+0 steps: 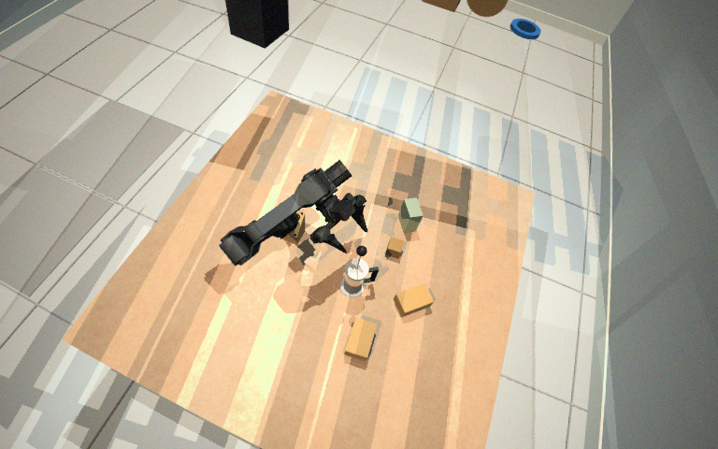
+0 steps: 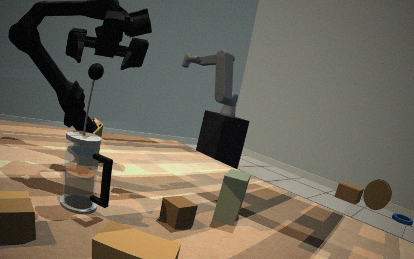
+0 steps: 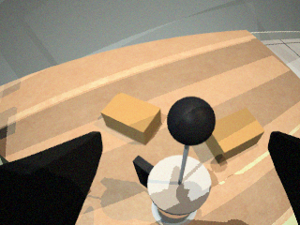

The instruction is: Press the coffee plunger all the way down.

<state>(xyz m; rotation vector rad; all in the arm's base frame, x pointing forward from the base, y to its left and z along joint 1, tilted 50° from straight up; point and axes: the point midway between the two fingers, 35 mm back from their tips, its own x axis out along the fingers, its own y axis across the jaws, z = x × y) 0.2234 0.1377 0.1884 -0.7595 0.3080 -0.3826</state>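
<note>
My gripper tip is 4 cm short of the glass coffee press and 15 cm above it. Round my gripper tip: brown cube: 9 cm ahead, 19 cm to the left, 25 cm below.
</note>
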